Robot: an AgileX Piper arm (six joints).
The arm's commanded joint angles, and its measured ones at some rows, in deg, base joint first. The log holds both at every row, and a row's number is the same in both.
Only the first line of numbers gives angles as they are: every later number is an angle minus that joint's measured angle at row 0.
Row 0, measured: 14.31, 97.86, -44.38, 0.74, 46.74, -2.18
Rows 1 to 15, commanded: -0.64, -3.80, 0.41, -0.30, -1.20, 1.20; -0.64, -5.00, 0.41, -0.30, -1.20, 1.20; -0.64, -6.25, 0.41, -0.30, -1.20, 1.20; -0.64, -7.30, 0.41, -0.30, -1.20, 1.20; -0.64, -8.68, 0.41, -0.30, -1.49, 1.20; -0.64, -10.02, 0.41, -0.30, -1.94, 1.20; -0.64, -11.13, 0.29, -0.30, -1.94, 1.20; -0.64, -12.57, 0.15, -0.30, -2.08, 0.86; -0.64, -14.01, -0.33, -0.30, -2.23, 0.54; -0.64, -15.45, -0.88, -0.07, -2.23, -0.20; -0.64, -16.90, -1.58, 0.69, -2.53, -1.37; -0.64, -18.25, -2.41, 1.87, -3.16, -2.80; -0.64, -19.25, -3.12, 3.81, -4.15, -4.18; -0.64, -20.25, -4.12, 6.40, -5.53, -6.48; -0.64, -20.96, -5.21, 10.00, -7.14, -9.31
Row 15, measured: 0.00, -17.24, -1.85, 2.06, -2.75, -1.86
